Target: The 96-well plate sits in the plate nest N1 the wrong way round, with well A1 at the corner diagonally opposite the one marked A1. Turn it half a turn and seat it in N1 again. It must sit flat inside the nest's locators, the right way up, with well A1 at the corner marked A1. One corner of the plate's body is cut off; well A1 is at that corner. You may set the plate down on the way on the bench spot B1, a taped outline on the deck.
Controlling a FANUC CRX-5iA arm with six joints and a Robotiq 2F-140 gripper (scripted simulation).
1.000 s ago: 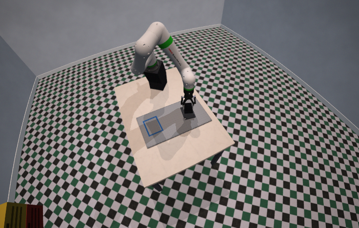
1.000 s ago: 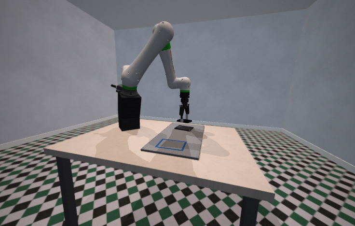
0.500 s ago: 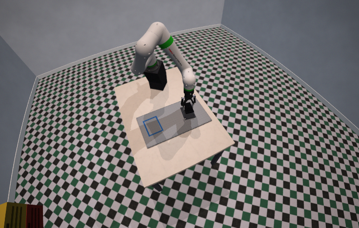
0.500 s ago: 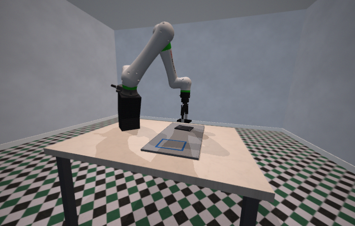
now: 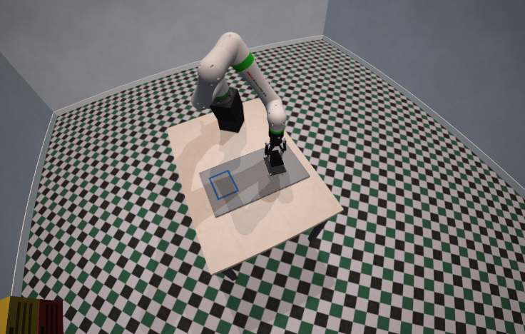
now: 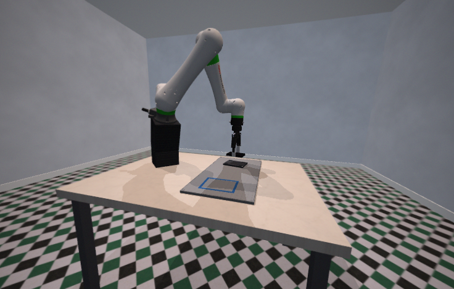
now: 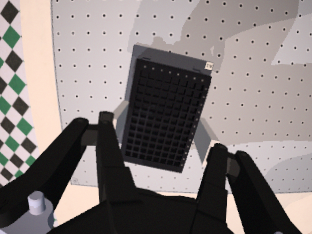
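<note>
Now: the dark plate nest N1 10 cm below my hand. From my hand the other things lie so: black 96-well plate: 2 cm below; then white A1 mark: 9 cm below, 7 cm to the right, 7 cm ahead.
</note>
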